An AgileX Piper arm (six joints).
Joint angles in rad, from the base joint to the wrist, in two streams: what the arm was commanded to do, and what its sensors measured. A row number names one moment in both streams.
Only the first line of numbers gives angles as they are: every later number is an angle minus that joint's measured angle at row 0.
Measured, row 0:
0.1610 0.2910 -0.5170 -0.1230 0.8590 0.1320
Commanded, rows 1 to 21:
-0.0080 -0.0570 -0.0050 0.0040 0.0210 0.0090
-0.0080 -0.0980 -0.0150 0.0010 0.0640 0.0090
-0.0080 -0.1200 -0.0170 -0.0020 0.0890 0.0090
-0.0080 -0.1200 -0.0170 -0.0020 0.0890 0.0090
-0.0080 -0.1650 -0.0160 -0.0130 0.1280 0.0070
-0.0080 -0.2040 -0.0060 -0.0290 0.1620 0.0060
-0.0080 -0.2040 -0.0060 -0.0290 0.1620 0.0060
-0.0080 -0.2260 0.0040 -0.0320 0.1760 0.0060
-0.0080 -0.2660 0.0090 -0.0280 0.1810 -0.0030
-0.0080 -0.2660 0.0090 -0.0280 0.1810 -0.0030
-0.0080 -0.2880 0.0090 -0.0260 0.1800 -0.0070
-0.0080 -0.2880 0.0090 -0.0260 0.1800 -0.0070
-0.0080 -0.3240 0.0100 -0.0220 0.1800 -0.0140
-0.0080 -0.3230 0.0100 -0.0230 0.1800 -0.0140
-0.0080 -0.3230 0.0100 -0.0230 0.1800 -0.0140
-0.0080 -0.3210 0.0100 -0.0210 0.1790 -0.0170
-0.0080 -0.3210 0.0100 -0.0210 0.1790 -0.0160
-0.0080 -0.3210 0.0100 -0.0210 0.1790 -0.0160
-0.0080 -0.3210 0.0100 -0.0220 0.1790 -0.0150
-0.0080 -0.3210 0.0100 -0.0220 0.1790 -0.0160
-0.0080 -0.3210 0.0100 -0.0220 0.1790 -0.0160
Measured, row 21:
-0.0050 -0.2950 0.0080 -0.0210 0.1790 -0.0030
